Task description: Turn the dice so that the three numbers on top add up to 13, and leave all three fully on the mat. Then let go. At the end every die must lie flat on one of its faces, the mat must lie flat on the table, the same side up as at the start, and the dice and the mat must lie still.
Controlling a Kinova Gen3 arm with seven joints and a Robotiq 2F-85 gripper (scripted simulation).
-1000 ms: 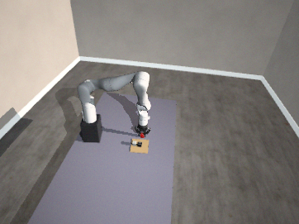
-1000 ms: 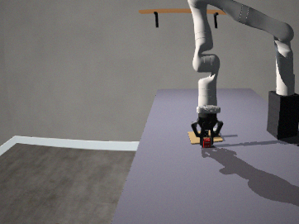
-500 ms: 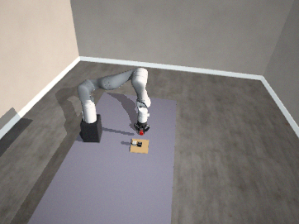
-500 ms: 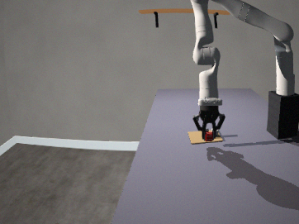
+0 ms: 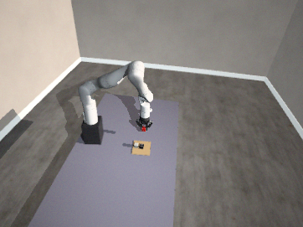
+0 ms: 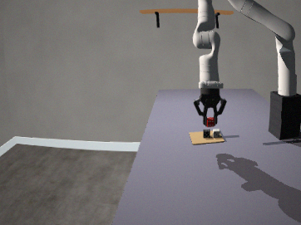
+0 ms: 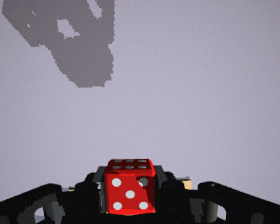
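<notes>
Now: hand 110 mm to the left of the black die, 90 mm above it and 10 mm short of it. From my hand the other things lie so: tan mat 110 mm to the right, 110 mm below, 10 mm ahead; then red die right at my hand; then white die 110 mm to the right, 90 mm below, 40 mm behind.
</notes>
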